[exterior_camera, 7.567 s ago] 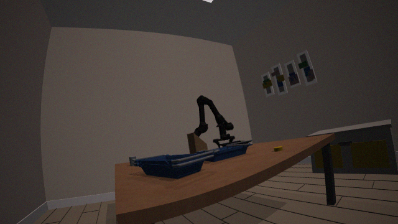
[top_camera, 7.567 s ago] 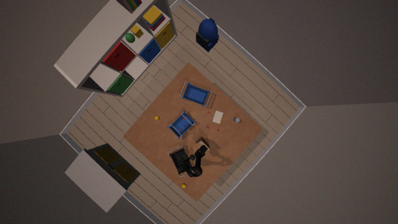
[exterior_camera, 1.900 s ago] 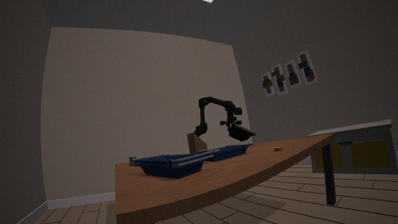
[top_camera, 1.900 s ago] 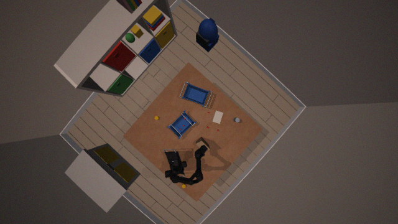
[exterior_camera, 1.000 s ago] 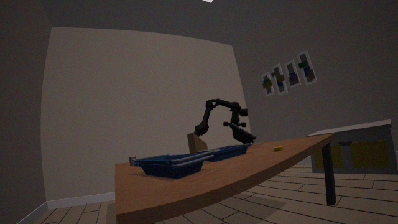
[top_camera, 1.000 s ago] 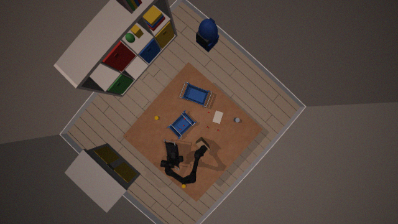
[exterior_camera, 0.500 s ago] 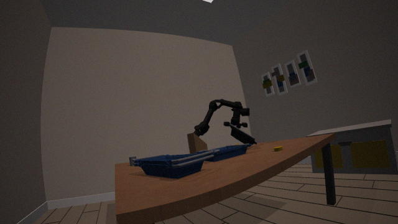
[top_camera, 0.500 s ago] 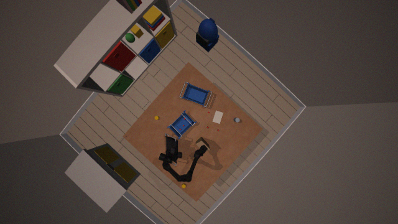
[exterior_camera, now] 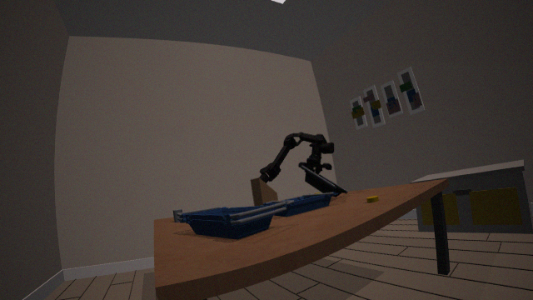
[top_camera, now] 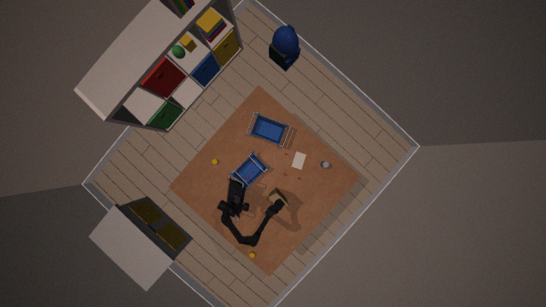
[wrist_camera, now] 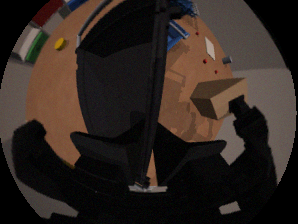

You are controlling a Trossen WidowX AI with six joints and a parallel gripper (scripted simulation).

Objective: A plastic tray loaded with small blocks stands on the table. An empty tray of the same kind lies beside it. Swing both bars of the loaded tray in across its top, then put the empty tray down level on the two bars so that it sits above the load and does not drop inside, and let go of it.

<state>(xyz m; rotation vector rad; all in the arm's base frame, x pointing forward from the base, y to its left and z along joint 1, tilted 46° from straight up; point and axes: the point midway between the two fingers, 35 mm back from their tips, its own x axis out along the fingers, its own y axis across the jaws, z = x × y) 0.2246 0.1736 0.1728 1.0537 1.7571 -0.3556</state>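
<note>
Now: the tray 70 mm ahead of my gripper tip, 50 mm to the left of it and 10 mm below it. Also, from my gripper tip: white sheet 590 mm to the right, 120 mm below, 90 mm behind; grey cylinder 740 mm to the right, 270 mm behind, 90 mm below.
</note>
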